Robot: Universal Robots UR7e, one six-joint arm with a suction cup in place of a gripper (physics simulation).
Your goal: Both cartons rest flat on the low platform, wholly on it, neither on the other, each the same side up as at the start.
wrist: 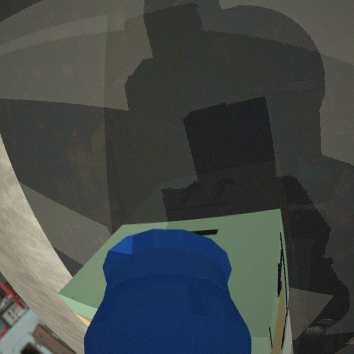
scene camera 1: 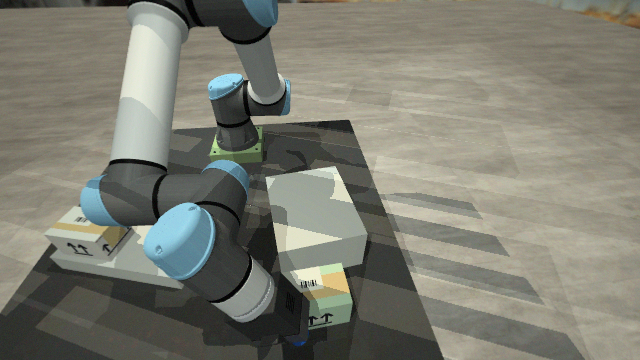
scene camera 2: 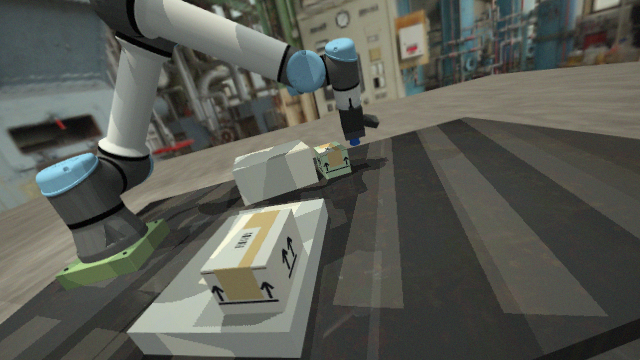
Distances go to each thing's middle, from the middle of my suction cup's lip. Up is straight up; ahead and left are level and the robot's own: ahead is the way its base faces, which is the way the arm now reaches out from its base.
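As I look at the scene, my suction cup is 390 mm to the left of the low white platform point(scene camera 2: 186, 313), 320 mm past it and 80 mm above it.
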